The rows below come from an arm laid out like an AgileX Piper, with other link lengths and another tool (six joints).
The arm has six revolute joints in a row. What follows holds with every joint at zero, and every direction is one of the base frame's.
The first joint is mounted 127.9 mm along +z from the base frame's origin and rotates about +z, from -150 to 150 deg.
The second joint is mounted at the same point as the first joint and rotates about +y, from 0 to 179.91 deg.
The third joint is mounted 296.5 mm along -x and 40.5 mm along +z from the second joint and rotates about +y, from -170 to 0 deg.
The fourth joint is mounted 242.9 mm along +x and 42.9 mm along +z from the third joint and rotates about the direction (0.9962, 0, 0.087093), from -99.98 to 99.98 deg.
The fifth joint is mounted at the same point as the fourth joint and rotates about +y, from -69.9 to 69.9 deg.
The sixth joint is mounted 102.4 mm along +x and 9 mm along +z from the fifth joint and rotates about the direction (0.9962, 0, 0.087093), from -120 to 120 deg.
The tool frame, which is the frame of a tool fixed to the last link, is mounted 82.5 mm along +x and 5 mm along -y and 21.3 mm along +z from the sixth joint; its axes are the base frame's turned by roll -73.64, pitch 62.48 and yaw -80.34 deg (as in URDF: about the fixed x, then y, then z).
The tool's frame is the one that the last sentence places.
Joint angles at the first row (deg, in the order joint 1, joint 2, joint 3, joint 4, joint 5, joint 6):
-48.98 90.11 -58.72 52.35 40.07 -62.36
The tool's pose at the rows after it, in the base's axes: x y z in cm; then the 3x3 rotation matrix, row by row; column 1 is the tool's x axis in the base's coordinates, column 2 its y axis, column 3 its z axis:
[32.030, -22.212, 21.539], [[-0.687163, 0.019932, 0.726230], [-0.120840, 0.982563, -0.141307], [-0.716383, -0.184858, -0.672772]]
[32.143, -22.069, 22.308], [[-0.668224, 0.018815, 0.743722], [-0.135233, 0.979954, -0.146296], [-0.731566, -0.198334, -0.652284]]
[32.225, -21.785, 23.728], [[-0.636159, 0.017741, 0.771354], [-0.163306, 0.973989, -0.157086], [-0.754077, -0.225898, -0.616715]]
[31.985, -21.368, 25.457], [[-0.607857, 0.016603, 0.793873], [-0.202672, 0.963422, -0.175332], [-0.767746, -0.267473, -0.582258]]
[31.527, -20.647, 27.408], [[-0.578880, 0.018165, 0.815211], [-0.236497, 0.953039, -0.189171], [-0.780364, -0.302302, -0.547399]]
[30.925, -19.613, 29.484], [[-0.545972, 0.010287, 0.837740], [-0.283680, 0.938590, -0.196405], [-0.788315, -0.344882, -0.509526]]
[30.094, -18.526, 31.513], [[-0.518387, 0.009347, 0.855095], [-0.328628, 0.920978, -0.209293], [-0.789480, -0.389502, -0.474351]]
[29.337, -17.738, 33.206], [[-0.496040, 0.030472, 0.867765], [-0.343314, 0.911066, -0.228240], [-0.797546, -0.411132, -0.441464]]
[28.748, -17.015, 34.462], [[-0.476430, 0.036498, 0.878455], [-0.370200, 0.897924, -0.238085], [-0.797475, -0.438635, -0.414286]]
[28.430, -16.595, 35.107], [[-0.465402, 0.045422, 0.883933], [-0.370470, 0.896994, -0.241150], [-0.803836, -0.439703, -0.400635]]
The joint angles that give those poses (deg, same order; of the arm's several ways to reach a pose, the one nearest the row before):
-48.98 89.95 -58.72 52.87 40.36 -62.36
-48.98 89.14 -58.72 54.31 40.36 -63.79
-48.98 87.51 -58.72 56.37 40.36 -65.99
-48.98 85.05 -58.72 57.06 40.36 -67.34
-48.98 81.99 -58.72 57.18 40.87 -67.58
-48.98 78.55 -58.72 57.18 41.84 -68.26
-48.98 74.82 -58.72 56.40 42.63 -68.11
-48.98 71.70 -58.72 55.90 42.75 -66.69
-48.98 69.33 -58.72 55.67 43.01 -66.67
-48.98 68.09 -58.72 55.67 43.27 -65.86

